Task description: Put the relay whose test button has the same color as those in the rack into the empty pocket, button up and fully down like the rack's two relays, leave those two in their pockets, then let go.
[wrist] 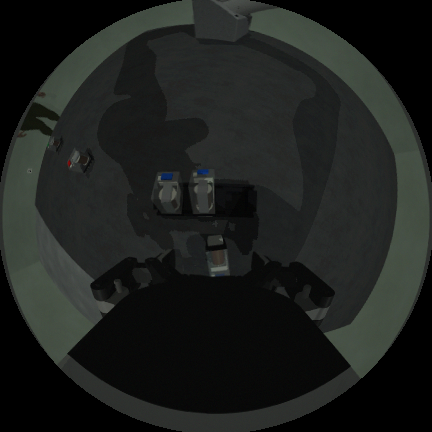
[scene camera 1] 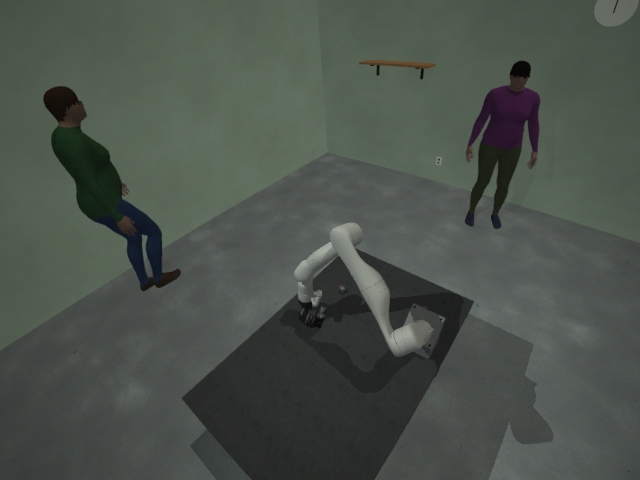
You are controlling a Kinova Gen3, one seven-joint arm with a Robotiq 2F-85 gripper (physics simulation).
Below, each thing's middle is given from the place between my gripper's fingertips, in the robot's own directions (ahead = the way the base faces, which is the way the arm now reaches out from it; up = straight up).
My hand is 6 cm past the black rack [wrist: 231,199], 3 cm to the left of it and 1 cm above it.
